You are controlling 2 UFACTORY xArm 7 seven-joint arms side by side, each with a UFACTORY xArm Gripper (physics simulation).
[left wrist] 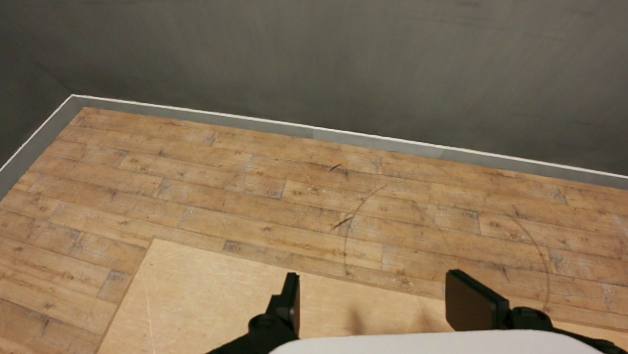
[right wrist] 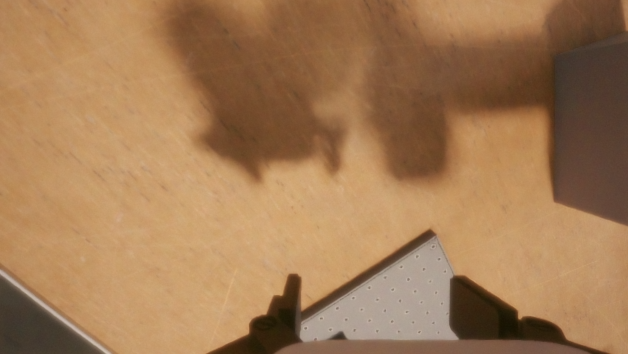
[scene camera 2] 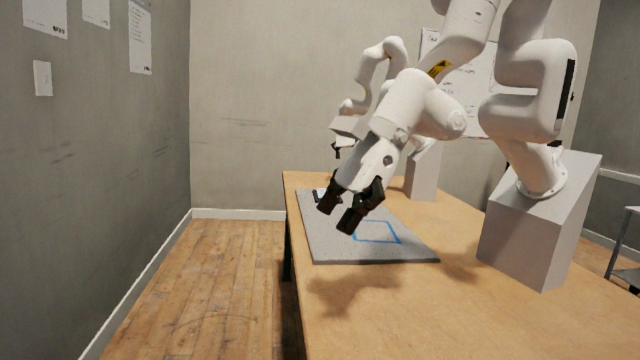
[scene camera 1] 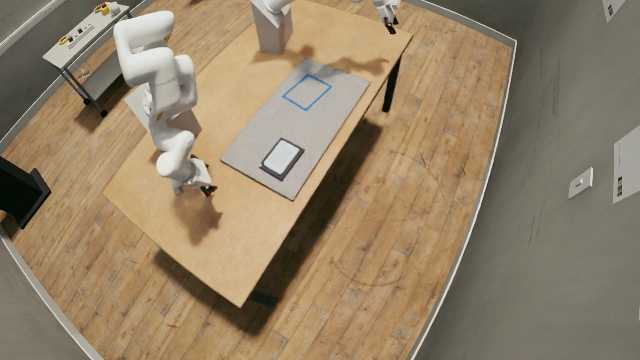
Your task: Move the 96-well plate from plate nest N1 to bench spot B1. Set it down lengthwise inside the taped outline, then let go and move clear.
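Where they show: left gripper, fingertip midpoint: (left wrist: pixel 372 296) (scene camera 2: pixel 331 221) (scene camera 1: pixel 394 29); right gripper, fingertip midpoint: (right wrist: pixel 374 300) (scene camera 1: pixel 210 178); left arm's base, link origin: (scene camera 2: pixel 541 179) (scene camera 1: pixel 271 3); right arm's base, link origin: (scene camera 2: pixel 425 143).
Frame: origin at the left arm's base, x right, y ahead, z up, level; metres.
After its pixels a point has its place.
The pale 96-well plate (scene camera 1: pixel 282 156) {x 0.699, y 0.361, z -0.239 m} (scene camera 2: pixel 321 191) {x 0.711, y 0.377, z -0.239 m} sits in the dark frame of nest N1 (scene camera 1: pixel 284 176) {x 0.771, y 0.399, z -0.255 m} on the grey perforated board. The blue taped outline of B1 (scene camera 1: pixel 320 81) {x 0.243, y 0.350, z -0.265 m} (scene camera 2: pixel 377 242) {x 0.229, y 0.349, z -0.263 m} lies farther along the board, with bare board inside it. My left gripper (scene camera 1: pixel 393 25) {x -0.065, y 0.628, z -0.060 m} (scene camera 2: pixel 336 218) {x -0.065, y 0.628, z -0.060 m} (left wrist: pixel 372 296) {x -0.065, y 0.628, z -0.060 m} is open and empty, raised beyond the outline's end of the board. My right gripper (scene camera 1: pixel 209 190) {x 0.926, y 0.180, z -0.124 m} (scene camera 2: pixel 336 150) {x 0.926, y 0.180, z -0.124 m} (right wrist: pixel 374 300) {x 0.926, y 0.180, z -0.124 m} is open and empty, raised over the table beside the nest end of the board. A dark corner, likely the nest's, shows at the right wrist view's bottom edge.
The grey board (scene camera 1: pixel 260 130) {x 0.599, y 0.206, z -0.265 m} (scene camera 2: pixel 330 245) {x 0.237, y 0.503, z -0.264 m} (right wrist: pixel 395 305) {x 0.740, y 0.201, z -0.264 m} lies near the long edge of the wooden table (scene camera 1: pixel 240 240) {x 1.069, y 0.336, z -0.277 m} (scene camera 2: pixel 400 310) {x -0.065, y 0.448, z -0.277 m}. Both arms stand on grey pedestals along the opposite side. A trolley (scene camera 1: pixel 59 64) stands on the floor behind the right arm.
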